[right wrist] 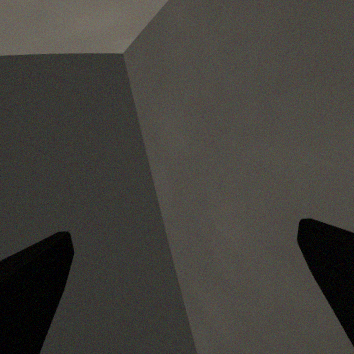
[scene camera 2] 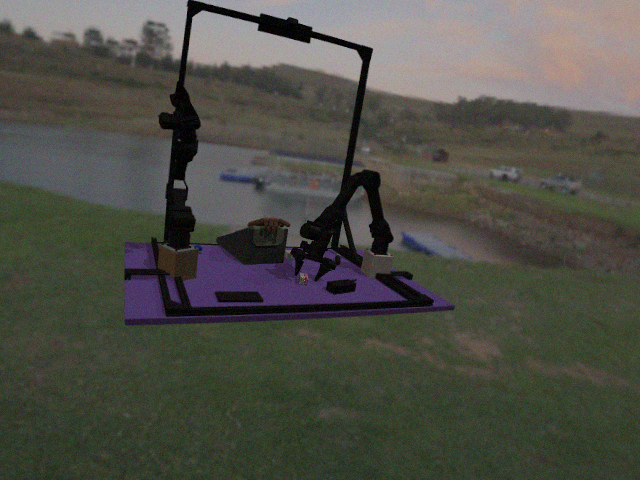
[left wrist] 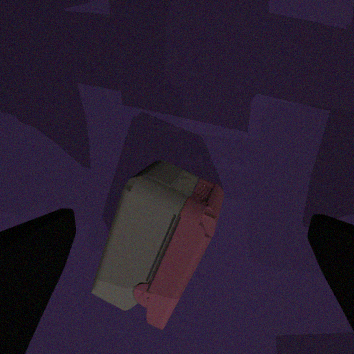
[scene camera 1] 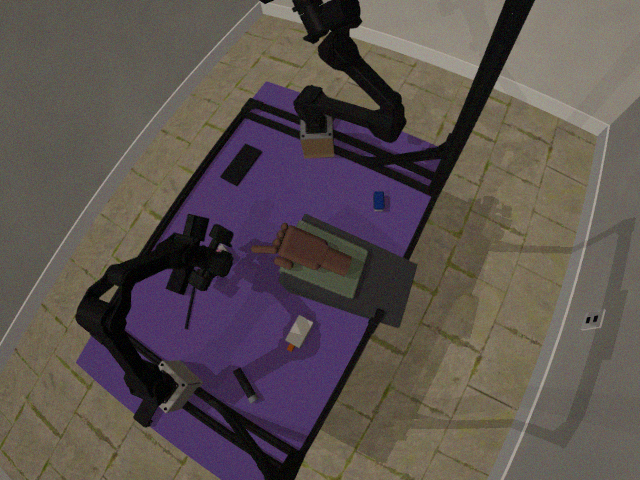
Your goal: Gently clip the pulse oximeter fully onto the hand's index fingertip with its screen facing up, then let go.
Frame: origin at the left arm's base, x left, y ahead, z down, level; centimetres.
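Seen in the pictures: left gripper, between the fingertips: (scene camera 2: 305,278) (left wrist: 194,223); right gripper, between the fingertips: (right wrist: 186,236) (scene camera 2: 182,88); left arm's base, origin of its link: (scene camera 2: 379,252) (scene camera 1: 163,386); right arm's base, origin of its link: (scene camera 2: 178,246) (scene camera 1: 316,124).
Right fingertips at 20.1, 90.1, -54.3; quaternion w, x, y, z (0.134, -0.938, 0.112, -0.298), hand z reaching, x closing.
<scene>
Offsets run from my right fingertips to a thing's top centre, as dx, dy, dz. "pt": to the spot under its first point.
The pulse oximeter {-6.0, -51.9, +61.6} (scene camera 1: 222,248) (scene camera 2: 303,279) (left wrist: 142,240), with a grey-white half and a pink-red half, rests on its side on the purple table. Its screen face does not show. My left gripper (scene camera 2: 308,277) (left wrist: 194,223) is open above it; in the left wrist view the oximeter lies slanted between the fingers, with gaps on both sides. The brown hand (scene camera 1: 305,249) (scene camera 2: 268,222) rests on a green pad {pt -44.5, -38.5, +54.8} (scene camera 1: 354,286) on a dark wedge stand (scene camera 1: 390,289) (scene camera 2: 240,250). Its index finger (scene camera 1: 262,249) sticks out bare. My right gripper (right wrist: 186,236) is open and empty, far from the table objects.
A white box {-38.8, -57.3, +62.0} (scene camera 1: 300,331) with an orange part and a dark cylinder {-35.5, -77.4, +62.1} (scene camera 1: 245,384) lie below the stand in scene camera 1. A blue item {-34.9, -11.0, +61.6} (scene camera 1: 378,199) lies above it. A black flat slab {+11.1, -24.5, +64.0} (scene camera 1: 241,164) (scene camera 2: 239,296) and a black box {+1.1, -65.2, +61.3} (scene camera 2: 341,286) lie near the frame.
</scene>
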